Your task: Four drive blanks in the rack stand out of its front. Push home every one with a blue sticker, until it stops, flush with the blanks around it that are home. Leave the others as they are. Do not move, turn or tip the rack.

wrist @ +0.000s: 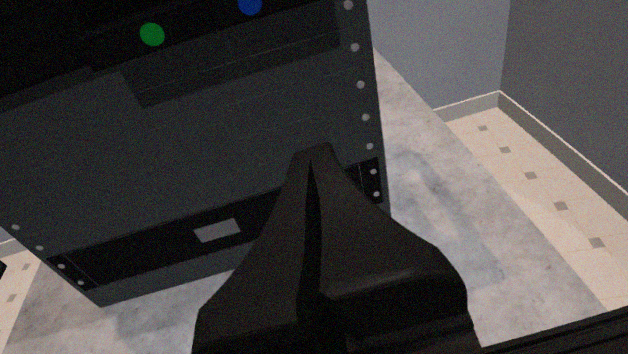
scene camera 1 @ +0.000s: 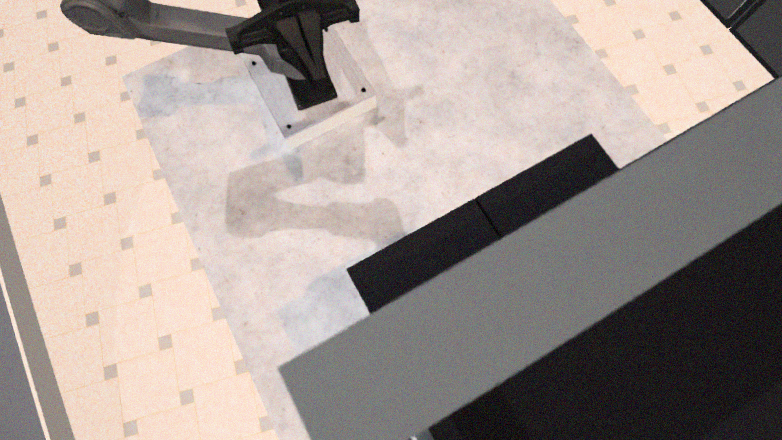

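Observation:
The rack [scene camera 1: 524, 262] [wrist: 200, 140] shows its grey top from above in the scene view and its dark front in the wrist view. Two black blanks [scene camera 1: 423, 257] [scene camera 1: 546, 188] stand out of its front side by side in the scene view; their stickers do not show there. At the top of the wrist view a green sticker [wrist: 152, 34] and, right of it, a blue sticker [wrist: 250, 5] sit on very dark blanks, whose edges are hard to tell. My gripper [scene camera 1: 317, 76] [wrist: 319, 167] is shut and empty, apart from the rack, in front of its lower part in the wrist view.
A black panel with a grey label [wrist: 217, 230] runs along the bottom of the rack's front. Screws line the side rails. The pale base plate [scene camera 1: 328, 121] of the arm lies on the mottled surface [scene camera 1: 481, 82]. Grey walls [wrist: 435, 45] stand beyond the tiled floor [wrist: 525, 155].

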